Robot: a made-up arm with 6 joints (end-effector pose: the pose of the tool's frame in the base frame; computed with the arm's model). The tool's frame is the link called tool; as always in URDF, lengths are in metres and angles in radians. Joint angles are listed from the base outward.
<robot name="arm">
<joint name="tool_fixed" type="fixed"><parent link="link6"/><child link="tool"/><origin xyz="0 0 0"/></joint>
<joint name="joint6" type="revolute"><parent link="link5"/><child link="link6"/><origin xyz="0 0 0.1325"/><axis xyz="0 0 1"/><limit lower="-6.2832" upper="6.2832"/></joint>
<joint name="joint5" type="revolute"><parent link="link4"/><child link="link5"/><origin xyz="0 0 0"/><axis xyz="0 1 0"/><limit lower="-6.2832" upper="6.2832"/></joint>
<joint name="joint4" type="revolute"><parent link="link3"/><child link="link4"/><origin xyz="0 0 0.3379"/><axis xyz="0 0 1"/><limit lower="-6.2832" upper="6.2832"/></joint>
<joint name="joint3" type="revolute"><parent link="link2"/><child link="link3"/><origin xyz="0 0 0.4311"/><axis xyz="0 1 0"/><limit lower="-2.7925" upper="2.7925"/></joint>
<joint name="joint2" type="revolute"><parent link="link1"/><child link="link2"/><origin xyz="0 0.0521 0"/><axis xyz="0 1 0"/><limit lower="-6.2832" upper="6.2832"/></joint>
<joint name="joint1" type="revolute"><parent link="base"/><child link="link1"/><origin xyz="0 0 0.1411"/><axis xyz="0 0 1"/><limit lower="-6.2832" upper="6.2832"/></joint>
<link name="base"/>
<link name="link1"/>
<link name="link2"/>
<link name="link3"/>
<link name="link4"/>
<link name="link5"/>
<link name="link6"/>
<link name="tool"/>
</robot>
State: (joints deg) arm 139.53 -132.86 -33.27 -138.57 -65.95 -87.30
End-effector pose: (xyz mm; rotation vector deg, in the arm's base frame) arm 293.1 -423.8 -510.9 1.09 131.02 -101.39
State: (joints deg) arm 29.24 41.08 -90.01 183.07 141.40 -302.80
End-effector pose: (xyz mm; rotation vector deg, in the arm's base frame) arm 22.4 67.2 557.8 -169.58 38.74 -13.67
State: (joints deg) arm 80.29 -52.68 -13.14 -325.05 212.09 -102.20
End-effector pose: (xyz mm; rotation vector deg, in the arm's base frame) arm -108.1 -562.1 442.3 -143.28 -34.23 -43.37
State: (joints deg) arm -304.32 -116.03 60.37 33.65 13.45 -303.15
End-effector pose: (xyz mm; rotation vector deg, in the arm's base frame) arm -484.7 -587.3 236.4 -25.53 -52.22 133.23
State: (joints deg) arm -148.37 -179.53 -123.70 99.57 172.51 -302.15
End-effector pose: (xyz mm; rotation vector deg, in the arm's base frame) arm -106.5 -146.8 -174.4 121.72 84.18 80.85
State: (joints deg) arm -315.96 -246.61 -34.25 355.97 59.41 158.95
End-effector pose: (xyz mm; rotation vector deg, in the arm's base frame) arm 555.4 598.4 -65.4 -138.05 -89.36 -62.19
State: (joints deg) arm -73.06 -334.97 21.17 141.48 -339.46 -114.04
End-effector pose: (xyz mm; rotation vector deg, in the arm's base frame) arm 220.5 -445.8 877.7 15.74 28.84 -39.34
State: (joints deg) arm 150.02 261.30 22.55 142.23 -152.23 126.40
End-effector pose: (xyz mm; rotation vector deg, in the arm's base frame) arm 537.4 -326.5 176.1 -91.58 24.62 93.44
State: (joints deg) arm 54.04 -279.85 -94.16 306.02 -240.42 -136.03
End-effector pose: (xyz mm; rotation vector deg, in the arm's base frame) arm 282.6 319.5 495.6 -113.68 54.01 -74.69
